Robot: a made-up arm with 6 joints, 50 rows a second.
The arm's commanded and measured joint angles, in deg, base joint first. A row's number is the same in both.
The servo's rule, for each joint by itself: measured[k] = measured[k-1] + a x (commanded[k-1-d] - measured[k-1]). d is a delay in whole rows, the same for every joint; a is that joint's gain. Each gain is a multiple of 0.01, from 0.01 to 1. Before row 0 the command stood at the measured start. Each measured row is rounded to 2 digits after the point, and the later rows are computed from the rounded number. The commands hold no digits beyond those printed.
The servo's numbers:
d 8
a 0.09 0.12 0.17 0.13 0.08 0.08
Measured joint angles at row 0:
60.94, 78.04, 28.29, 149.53, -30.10, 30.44
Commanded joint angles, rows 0 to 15:
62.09, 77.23, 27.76, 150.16, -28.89, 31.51
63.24, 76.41, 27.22, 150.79, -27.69, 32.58
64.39, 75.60, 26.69, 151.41, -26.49, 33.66
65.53, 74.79, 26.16, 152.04, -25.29, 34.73
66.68, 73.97, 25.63, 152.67, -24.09, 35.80
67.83, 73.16, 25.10, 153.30, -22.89, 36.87
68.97, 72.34, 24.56, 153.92, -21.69, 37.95
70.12, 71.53, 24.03, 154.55, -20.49, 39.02
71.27, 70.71, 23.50, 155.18, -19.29, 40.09
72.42, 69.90, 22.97, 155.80, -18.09, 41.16
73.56, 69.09, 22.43, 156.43, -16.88, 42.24
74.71, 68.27, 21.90, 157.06, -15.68, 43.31
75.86, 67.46, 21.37, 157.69, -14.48, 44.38
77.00, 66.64, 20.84, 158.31, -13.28, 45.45
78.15, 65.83, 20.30, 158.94, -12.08, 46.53
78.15, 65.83, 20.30, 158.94, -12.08, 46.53
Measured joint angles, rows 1 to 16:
60.94, 78.04, 28.29, 149.53, -30.10, 30.44
60.94, 78.04, 28.29, 149.53, -30.10, 30.44
60.94, 78.04, 28.29, 149.53, -30.10, 30.44
60.94, 78.04, 28.29, 149.53, -30.10, 30.44
60.94, 78.04, 28.29, 149.53, -30.10, 30.44
60.94, 78.04, 28.29, 149.53, -30.10, 30.44
60.94, 78.04, 28.29, 149.53, -30.10, 30.44
60.94, 78.04, 28.29, 149.53, -30.10, 30.44
61.04, 77.94, 28.20, 149.61, -30.00, 30.53
61.24, 77.76, 28.03, 149.76, -29.82, 30.69
61.52, 77.50, 27.80, 149.97, -29.55, 30.93
61.88, 77.17, 27.52, 150.24, -29.21, 31.23
62.31, 76.79, 27.20, 150.56, -28.80, 31.60
62.81, 76.35, 26.84, 150.92, -28.33, 32.02
63.36, 75.87, 26.45, 151.31, -27.80, 32.49
63.97, 75.35, 26.04, 151.73, -27.22, 33.01

